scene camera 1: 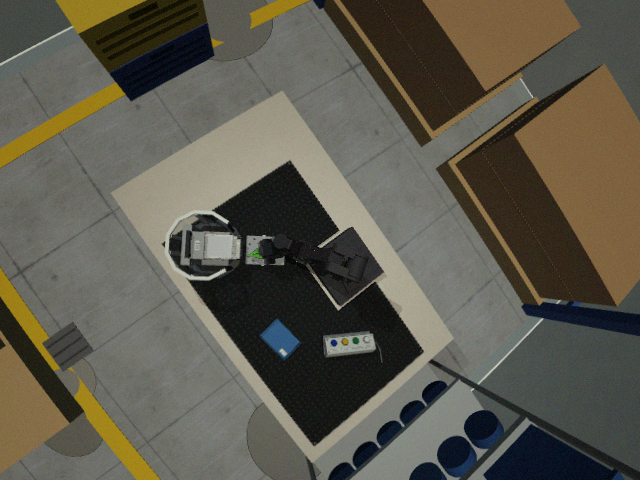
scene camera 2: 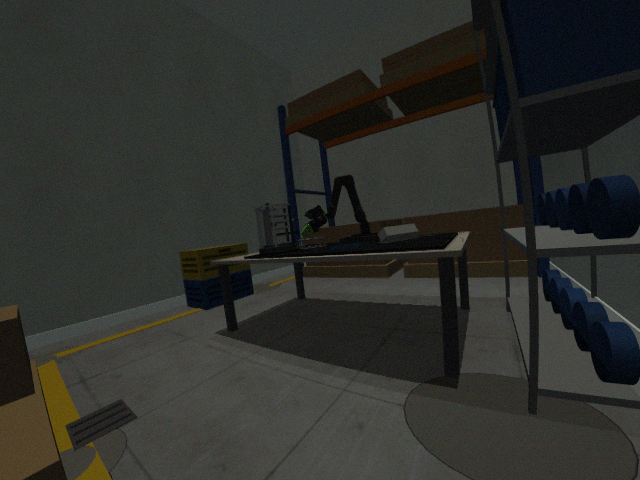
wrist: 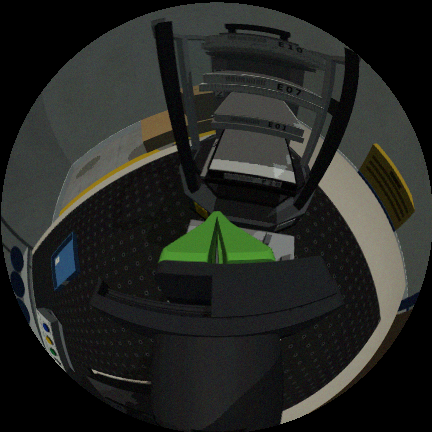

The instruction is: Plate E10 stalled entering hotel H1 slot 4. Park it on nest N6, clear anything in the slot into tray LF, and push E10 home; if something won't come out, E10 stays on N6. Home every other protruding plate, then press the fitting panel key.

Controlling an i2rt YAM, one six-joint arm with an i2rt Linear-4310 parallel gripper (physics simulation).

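Seen in the pictures: gripper, fingertip midpoint: (scene camera 1: pixel 248 255) (scene camera 2: pixel 301 234) (wrist: pixel 216 217); arm's base, origin of the base link: (scene camera 2: pixel 365 235).
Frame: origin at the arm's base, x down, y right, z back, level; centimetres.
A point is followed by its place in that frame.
Note:
My gripper (scene camera 1: pixel 254 253) {y 26.3, x -5.7, z -34.0 cm} (scene camera 2: pixel 308 228) {y 26.3, x -5.7, z -34.0 cm} (wrist: pixel 216 217) {y 26.3, x -5.7, z -34.0 cm} is shut, its green fingertips together with no plate between them. It is in front of the hotel (scene camera 2: pixel 262 227) {y 35.2, x -12.7, z -57.1 cm} (wrist: pixel 172 100) {y 25.3, x -13.9, z -42.2 cm}, low and above a grey nest (scene camera 1: pixel 278 261) {y 18.3, x -2.3, z -24.2 cm} (wrist: pixel 285 245) {y 32.8, x -2.2, z -30.0 cm} whose label is hidden. In the wrist view, plate E10 (wrist: pixel 260 47) is highest in the hotel, with plate E07 (wrist: pixel 260 82) {y 30.5, x -16.0, z -36.5 cm} and plate E01 (wrist: pixel 255 120) {y 31.6, x -11.9, z -38.4 cm} below. A lower plate (wrist: pixel 250 150) {y 31.7, x -8.2, z -38.8 cm} has an unreadable label. A blue tray (scene camera 1: pixel 279 338) {y -11.9, x 3.5, z -39.7 cm} (wrist: pixel 65 262) {y -11.2, x 3.5, z -39.7 cm} lies on the mat. The key panel (scene camera 1: pixel 349 348) {y -29.7, x -4.0, z -15.5 cm} (wrist: pixel 61 345) has blue, yellow, green and white keys.
The black mat (scene camera 1: pixel 310 392) {y -40.4, x 3.7, z -39.6 cm} lies on the pale table (scene camera 1: pixel 268 124) {y 77.0, x 5.0, z 2.3 cm}. The arm's dark base plate (scene camera 1: pixel 341 295) {y -8.7, x 0.1, z -6.7 cm} is on the table's far side from the hotel. A rack with blue rolls (scene camera 2: pixel 532 320) stands beside the table. Stacked crates (scene camera 1: pixel 155 56) (scene camera 2: pixel 219 284) stand on the floor near the hotel end.

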